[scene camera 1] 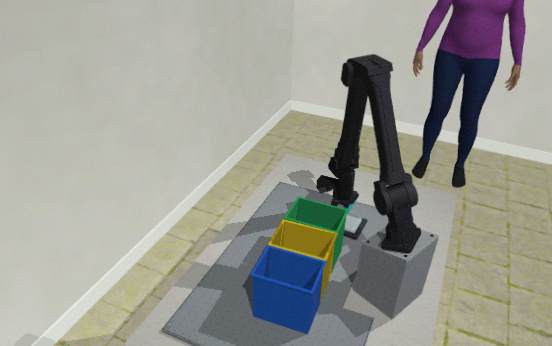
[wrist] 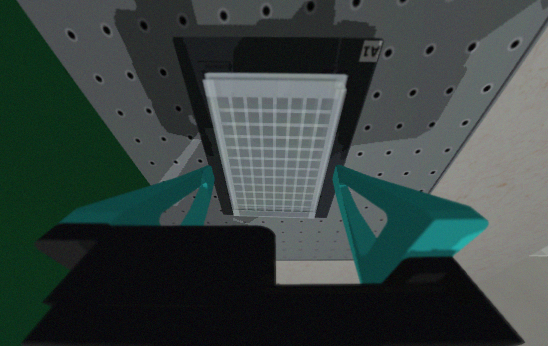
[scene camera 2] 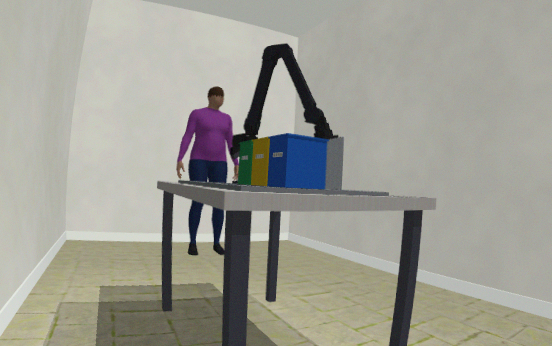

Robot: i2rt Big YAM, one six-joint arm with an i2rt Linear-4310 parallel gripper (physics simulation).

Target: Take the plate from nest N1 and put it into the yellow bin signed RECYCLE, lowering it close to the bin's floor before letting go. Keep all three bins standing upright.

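Frame: origin at the arm's base, x left, y back, z up, level; centimetres.
Where they show: gripper, fingertip midpoint: point(wrist: 273, 172); arm's base, origin of the base link: point(scene camera 1: 401, 240).
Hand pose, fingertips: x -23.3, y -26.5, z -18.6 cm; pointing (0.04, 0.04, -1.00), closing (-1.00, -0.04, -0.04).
Observation:
Each offset is from my fingertips to the top centre of the thing. Level surfaces: height alone.
A clear, gridded plate {dz -0.3, dx -0.1, dy -0.1 cm} point(scene camera 1: 354, 223) point(wrist: 277, 145) lies flat in a black nest {dz -1.4, dx -0.1, dy -0.1 cm} point(scene camera 1: 363, 227) point(wrist: 285, 54) with an A1 label at one corner. My gripper point(wrist: 273, 172) is open, with its teal fingers above the plate's near part, one on either side; nothing is between them. In scene camera 1 its fingers are partly hidden behind the green bin. The yellow bin {dz +15.1, dx +33.7, dy -0.2 cm} point(scene camera 1: 304, 240) point(scene camera 2: 260, 165) stands upright between the green bin {dz +15.1, dx +20.6, dy -2.1 cm} point(scene camera 1: 320, 214) point(scene camera 2: 245, 165) and the blue bin {dz +15.1, dx +46.6, dy +2.0 cm} point(scene camera 1: 286, 297) point(scene camera 2: 306, 162), which also stand upright. The yellow bin's floor is hidden.
The green bin's wall point(wrist: 50, 125) rises at the left of the wrist view, near the left finger. The bins stand in a close row on a perforated grey board {dz -2.9 cm} point(scene camera 1: 260, 220) on the table point(scene camera 2: 325, 201). The arm's grey base block point(scene camera 1: 382, 280) stands beside them. A person point(scene camera 1: 467, 65) point(scene camera 2: 212, 135) stands behind the table.

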